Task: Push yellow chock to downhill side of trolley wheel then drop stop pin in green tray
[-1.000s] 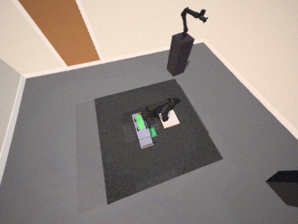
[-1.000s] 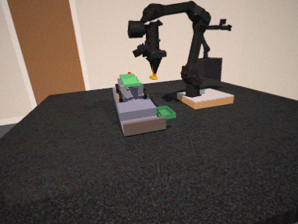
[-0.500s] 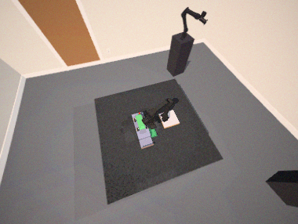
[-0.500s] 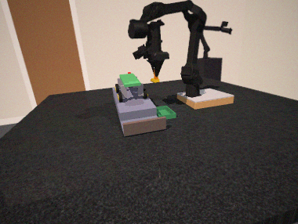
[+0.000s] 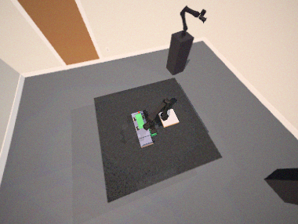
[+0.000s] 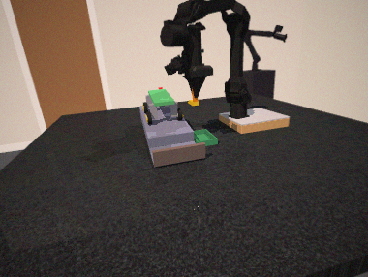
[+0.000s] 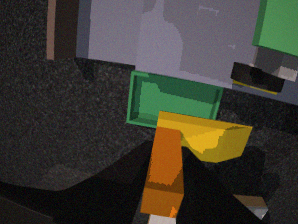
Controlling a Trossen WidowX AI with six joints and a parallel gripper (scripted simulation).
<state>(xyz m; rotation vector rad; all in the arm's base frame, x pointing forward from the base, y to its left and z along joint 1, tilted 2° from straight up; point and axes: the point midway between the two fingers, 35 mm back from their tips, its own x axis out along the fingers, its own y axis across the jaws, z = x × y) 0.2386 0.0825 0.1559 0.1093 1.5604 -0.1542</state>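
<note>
My gripper tip is now 30 mm short of the red-headed stop pin, 260 mm to the left of it and 30 mm above it. The rest, counted from my gripper tip: grey ramp (70 mm ahead, 140 mm to the right, 110 mm below); yellow chock (20 mm to the right, 10 mm below); trolley (70 mm ahead, 150 mm to the right, 50 mm below).
</note>
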